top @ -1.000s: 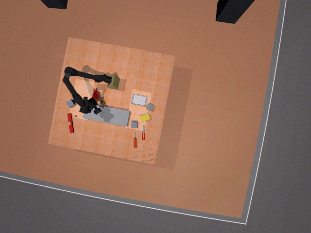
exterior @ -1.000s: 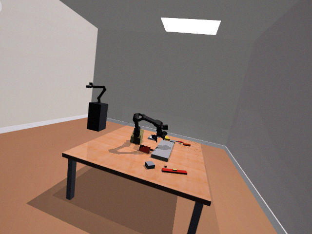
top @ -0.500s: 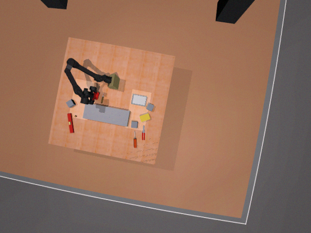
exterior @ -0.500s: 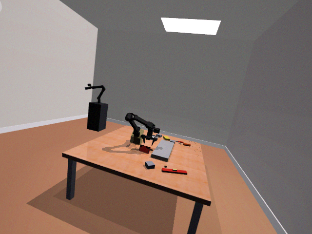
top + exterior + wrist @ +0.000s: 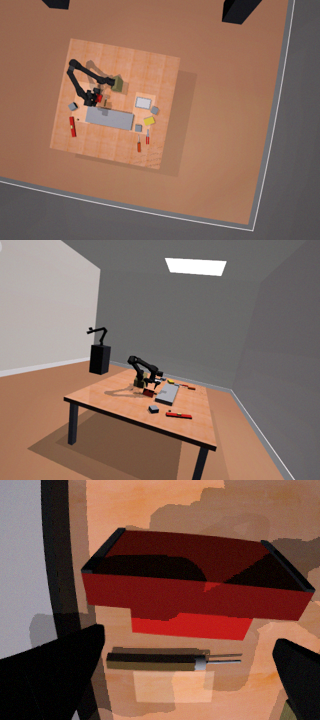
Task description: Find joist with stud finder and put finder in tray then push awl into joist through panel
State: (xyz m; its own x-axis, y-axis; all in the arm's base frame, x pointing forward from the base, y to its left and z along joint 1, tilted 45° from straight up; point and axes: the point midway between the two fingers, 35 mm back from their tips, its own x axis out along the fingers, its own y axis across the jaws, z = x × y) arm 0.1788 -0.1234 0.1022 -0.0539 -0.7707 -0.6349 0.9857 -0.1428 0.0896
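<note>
Now: the red stud finder 2 cm behind my gripper tip and 5 cm below it. Also, from my gripper tip: white tray (2 cm behind, 48 cm to the left, 6 cm below); red level (35 cm ahead, 29 cm to the right, 6 cm below); awl (6 cm to the left, 7 cm below).
</note>
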